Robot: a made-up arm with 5 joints.
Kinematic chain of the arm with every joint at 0, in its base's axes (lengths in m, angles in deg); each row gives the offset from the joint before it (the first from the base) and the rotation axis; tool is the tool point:
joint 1: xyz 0 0 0.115 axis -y
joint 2: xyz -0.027 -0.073 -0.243 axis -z
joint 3: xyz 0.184 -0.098 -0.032 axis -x
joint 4: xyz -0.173 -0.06 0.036 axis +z
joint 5: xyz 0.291 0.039 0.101 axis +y
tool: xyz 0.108 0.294 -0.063
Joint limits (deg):
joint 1: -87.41..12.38
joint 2: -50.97..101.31
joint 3: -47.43..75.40
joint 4: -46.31..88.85
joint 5: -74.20..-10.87
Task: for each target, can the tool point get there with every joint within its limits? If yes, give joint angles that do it. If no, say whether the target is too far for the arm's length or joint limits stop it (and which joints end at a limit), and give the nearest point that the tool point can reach.
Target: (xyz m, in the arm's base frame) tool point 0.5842 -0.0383 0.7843
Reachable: no: joint limits stop it (at a limit: joint 1, joint 3, joint 5) | nearest point 0.3495 -0.0542 0.2693 | short by 0.566 m
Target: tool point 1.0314 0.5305 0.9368
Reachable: no: too far | nearest point 0.4703 0.1747 0.1642 | short by 1.019 m
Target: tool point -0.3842 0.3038 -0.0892
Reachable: yes | joints -61.09 13.00 42.00 58.74 -58.04
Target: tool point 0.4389 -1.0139 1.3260
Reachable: no: too far | nearest point -0.1281 -0.5226 0.5144 | short by 1.105 m
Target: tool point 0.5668 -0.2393 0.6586
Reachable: no: joint limits stop it (at a limit: joint 1, joint 3, joint 5) | nearest point 0.3657 -0.1717 0.2538 | short by 0.457 m
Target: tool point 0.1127 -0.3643 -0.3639
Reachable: yes | joints -19.28 85.57 37.18 16.43 -17.70
